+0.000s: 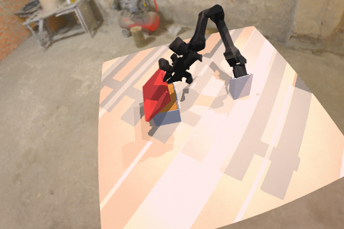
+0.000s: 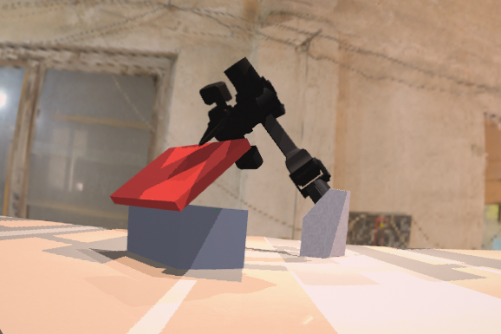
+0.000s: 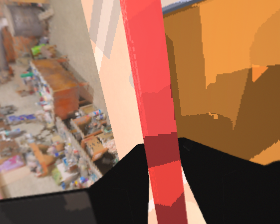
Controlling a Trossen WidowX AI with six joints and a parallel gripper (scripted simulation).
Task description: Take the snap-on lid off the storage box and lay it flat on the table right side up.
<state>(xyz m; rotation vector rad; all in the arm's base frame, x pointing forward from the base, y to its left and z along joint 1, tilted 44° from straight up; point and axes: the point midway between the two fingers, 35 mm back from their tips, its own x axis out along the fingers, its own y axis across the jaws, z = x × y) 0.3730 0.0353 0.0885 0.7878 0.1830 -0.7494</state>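
Now: gripper tip 6 cm short of the red lid and 5 cm above it. The rest, counted from my gripper tip: blue-grey storage box 3 cm ahead, 1 cm to the right, 16 cm below.
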